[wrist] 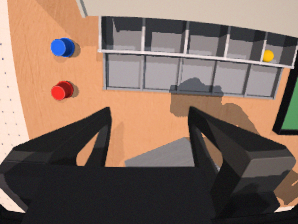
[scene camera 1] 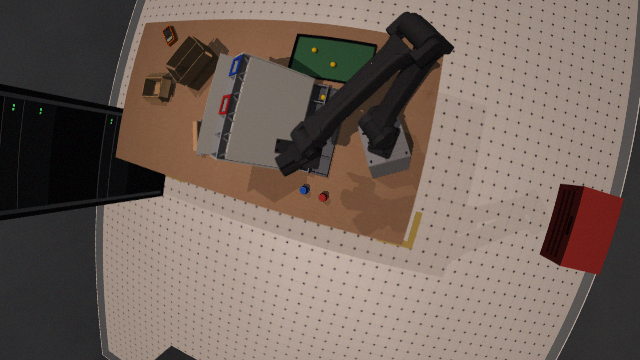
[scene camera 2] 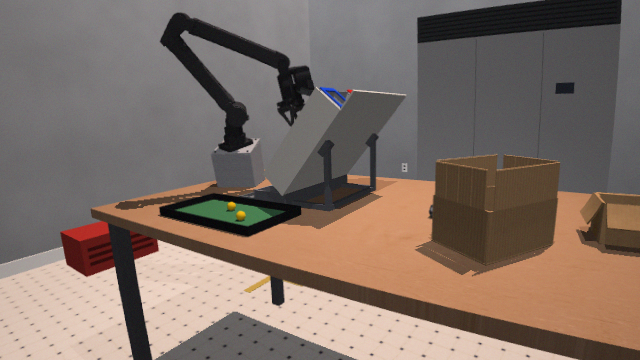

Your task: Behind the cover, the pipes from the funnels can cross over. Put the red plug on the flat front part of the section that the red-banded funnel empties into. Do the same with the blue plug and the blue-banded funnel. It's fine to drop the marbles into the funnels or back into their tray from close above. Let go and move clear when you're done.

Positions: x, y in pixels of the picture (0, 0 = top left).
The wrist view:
my gripper: 149, 113
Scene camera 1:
green tray: 349, 55
sloped grey cover: 273, 100
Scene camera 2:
green tray: 260, 215
